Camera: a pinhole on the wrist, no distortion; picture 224 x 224 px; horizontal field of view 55.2 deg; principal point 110.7 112.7 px. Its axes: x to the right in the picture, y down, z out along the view. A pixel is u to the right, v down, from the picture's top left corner.
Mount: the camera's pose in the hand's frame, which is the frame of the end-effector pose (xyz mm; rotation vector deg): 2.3 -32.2 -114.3 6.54 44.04 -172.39
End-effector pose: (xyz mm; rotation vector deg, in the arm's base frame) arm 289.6 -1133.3 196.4 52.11 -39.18 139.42
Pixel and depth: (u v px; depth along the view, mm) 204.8 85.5 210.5
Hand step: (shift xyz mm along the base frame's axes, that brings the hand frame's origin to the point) 168.9 17.5 9.3
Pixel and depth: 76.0 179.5 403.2
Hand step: 241.6 163.4 251.6
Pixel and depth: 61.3 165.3 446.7
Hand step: 244.9 147.6 309.1
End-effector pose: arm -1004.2 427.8 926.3 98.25 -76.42 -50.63
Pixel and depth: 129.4 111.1 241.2
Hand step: -26.8 39.8 -172.0
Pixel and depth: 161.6 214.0 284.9
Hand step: 53.0 107.1 -280.7
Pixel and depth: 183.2 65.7 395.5
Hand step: -198.5 137.0 -241.6
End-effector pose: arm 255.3 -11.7 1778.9 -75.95 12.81 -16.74
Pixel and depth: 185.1 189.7 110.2
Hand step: -61.2 -48.8 107.8
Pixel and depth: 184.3 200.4 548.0
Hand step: -158.0 186.2 536.4
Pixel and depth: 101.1 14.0 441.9
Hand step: 99.9 331.8 149.1
